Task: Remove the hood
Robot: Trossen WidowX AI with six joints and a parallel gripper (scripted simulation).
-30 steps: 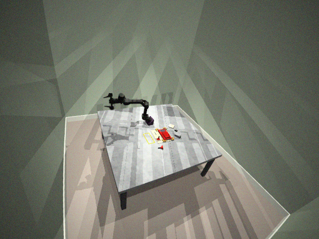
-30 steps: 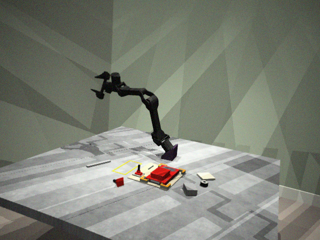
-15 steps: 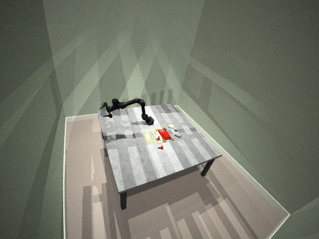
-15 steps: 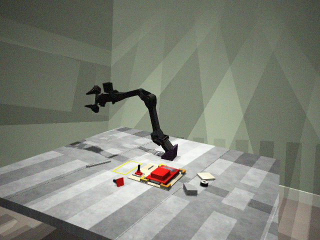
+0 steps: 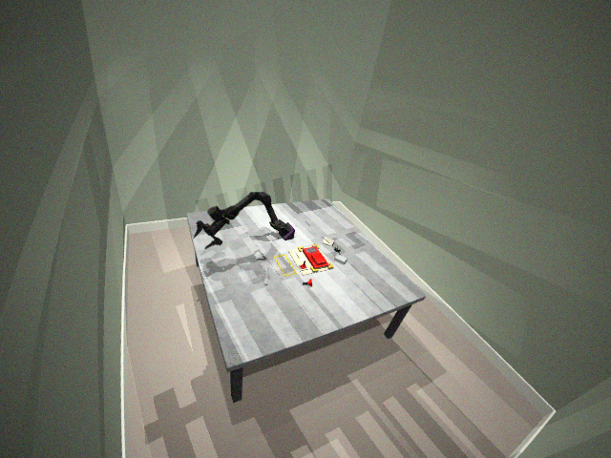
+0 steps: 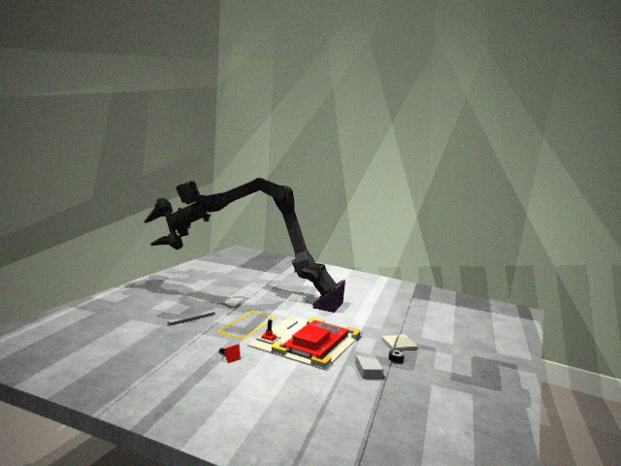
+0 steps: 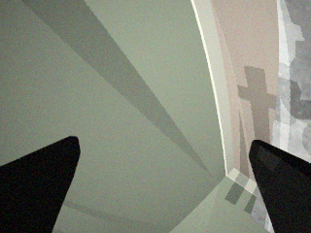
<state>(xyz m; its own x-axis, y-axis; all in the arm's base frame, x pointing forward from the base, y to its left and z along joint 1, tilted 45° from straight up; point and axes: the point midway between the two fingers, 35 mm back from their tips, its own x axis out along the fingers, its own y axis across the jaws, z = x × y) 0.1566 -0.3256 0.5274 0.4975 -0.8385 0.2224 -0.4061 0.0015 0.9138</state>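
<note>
My gripper tip is now 370 mm to the right of the grey bar, 190 mm short of it and 150 mm above it. The rest, counted from my gripper tip: cream plate: 920 mm to the left, 150 mm below, 50 mm behind; black wheel: 950 mm to the left, 150 mm below, 50 mm ahead.
</note>
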